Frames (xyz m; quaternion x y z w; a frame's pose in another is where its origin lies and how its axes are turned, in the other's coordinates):
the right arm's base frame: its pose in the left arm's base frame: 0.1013 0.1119 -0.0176 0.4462 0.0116 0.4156 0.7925
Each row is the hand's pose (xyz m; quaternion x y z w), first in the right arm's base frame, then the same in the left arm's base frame.
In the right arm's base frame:
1: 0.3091 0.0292 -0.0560 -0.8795 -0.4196 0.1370 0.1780
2: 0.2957 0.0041 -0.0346 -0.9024 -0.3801 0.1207 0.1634
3: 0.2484 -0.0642 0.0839 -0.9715 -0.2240 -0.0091 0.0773
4: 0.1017 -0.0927 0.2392 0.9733 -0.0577 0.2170 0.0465
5: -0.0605 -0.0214 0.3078 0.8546 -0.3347 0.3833 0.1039
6: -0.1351 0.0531 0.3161 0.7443 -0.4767 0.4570 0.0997
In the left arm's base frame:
1: 0.2628 0.3653 0.0786 -0.4416 -0.7571 0.0055 0.4814
2: 0.2786 0.3349 0.0688 -0.4829 -0.7282 0.0044 0.4864
3: 0.3381 0.2031 0.0744 -0.6424 -0.5763 -0.0638 0.5011
4: 0.3211 -0.0107 0.0957 -0.8186 -0.2625 -0.1543 0.4870
5: 0.1954 -0.1488 0.1309 -0.8671 0.0799 -0.1877 0.4544
6: 0.1015 -0.1854 0.1630 -0.8378 0.2712 -0.1823 0.4375

